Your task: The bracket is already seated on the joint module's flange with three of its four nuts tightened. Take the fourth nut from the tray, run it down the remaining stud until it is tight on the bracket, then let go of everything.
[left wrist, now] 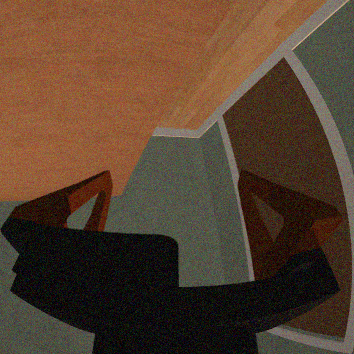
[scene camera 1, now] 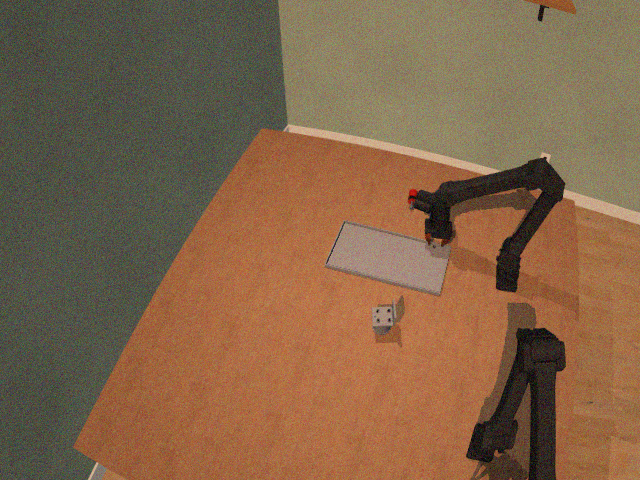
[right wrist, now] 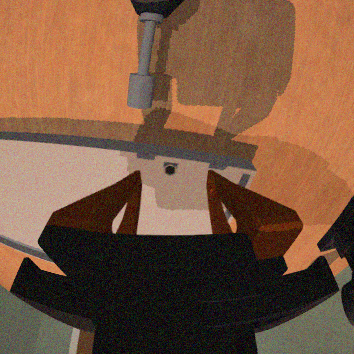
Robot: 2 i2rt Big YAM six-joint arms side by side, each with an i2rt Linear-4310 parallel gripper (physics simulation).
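Observation:
The grey bracket sits on the joint module, below the tray in the scene view. Its top shows dark spots, too small to tell nut from bare stud. A small dark nut lies in the tray, near its right end in the scene view. My right gripper is partly open and empty, above the tray, with the nut showing between its fingertips in the right wrist view. My left gripper is wide open and empty, far from the bracket and tray.
A grey socket tool with a red part sticks out beside the right arm's wrist. The left arm is folded at the lower right of the wooden table. Walls stand past the table's far edges.

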